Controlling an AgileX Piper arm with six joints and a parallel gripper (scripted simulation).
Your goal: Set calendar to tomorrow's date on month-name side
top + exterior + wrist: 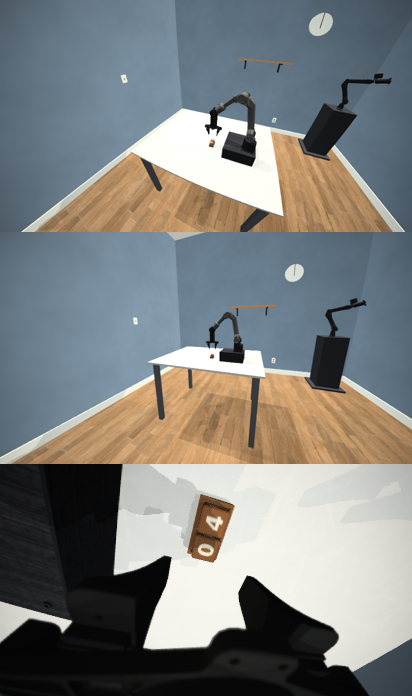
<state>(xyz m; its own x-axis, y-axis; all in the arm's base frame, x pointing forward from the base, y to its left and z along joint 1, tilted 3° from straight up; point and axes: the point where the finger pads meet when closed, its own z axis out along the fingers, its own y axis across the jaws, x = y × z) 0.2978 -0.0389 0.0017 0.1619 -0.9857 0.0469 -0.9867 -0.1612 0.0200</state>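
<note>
Now: hand 80 mm above the brown wooden cube.
</note>
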